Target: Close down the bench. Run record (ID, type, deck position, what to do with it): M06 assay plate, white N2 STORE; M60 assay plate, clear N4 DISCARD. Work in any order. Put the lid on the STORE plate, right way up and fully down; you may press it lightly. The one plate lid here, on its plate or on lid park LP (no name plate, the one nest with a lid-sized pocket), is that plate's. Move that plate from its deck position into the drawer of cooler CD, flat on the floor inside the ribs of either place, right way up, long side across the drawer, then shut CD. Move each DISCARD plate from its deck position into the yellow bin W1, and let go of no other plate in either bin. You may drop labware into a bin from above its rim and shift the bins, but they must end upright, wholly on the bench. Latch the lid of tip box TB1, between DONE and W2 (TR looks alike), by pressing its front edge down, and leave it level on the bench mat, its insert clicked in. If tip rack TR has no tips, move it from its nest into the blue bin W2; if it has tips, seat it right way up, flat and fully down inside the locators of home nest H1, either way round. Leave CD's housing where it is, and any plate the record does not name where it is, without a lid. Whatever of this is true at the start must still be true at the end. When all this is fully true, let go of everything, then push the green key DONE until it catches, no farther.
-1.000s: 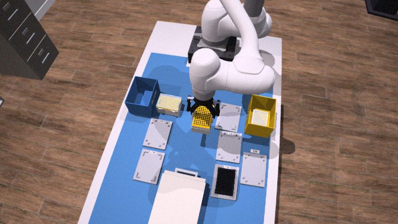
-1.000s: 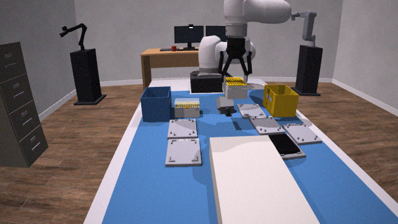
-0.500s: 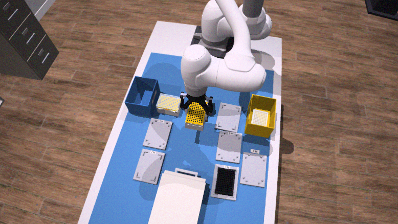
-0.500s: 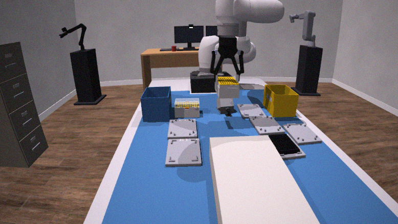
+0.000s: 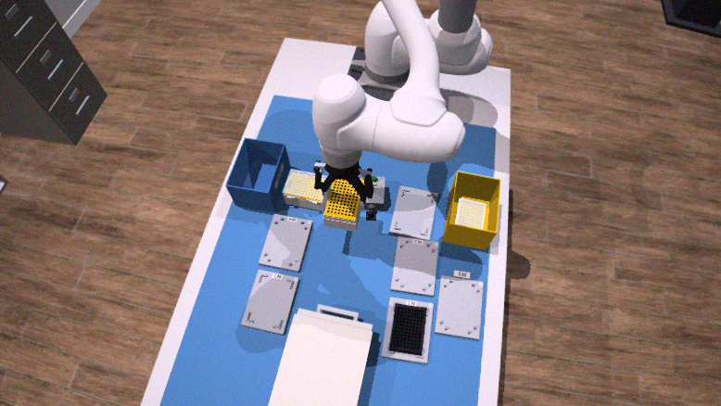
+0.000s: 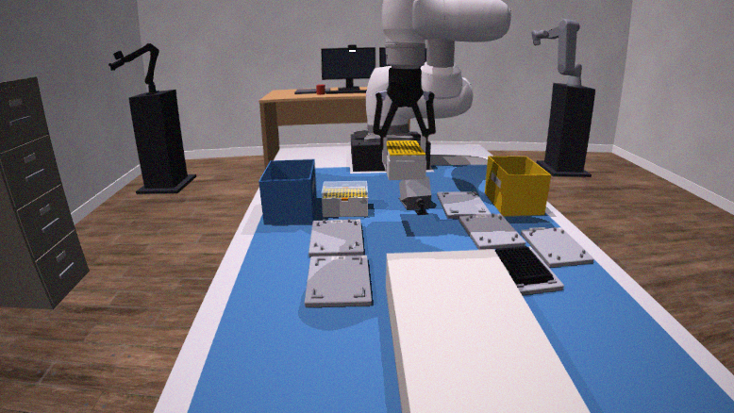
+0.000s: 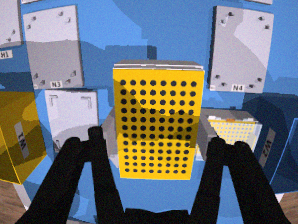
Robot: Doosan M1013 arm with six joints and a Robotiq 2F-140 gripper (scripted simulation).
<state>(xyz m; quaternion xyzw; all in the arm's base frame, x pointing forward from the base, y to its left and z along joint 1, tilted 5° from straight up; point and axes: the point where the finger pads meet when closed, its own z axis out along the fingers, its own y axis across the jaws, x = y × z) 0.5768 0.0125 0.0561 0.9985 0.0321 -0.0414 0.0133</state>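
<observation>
The green key DONE is 15 cm behind my hand, 4 cm to the left of it and 12 cm below it. From my hand the other things lie so: nest N4 (9 cm ahead, 16 cm to the right, 18 cm below); tip box TB1 (8 cm behind, 15 cm to the right, 15 cm below); tip rack TR (1 cm behind, 1 cm to the right, 1 cm below).
</observation>
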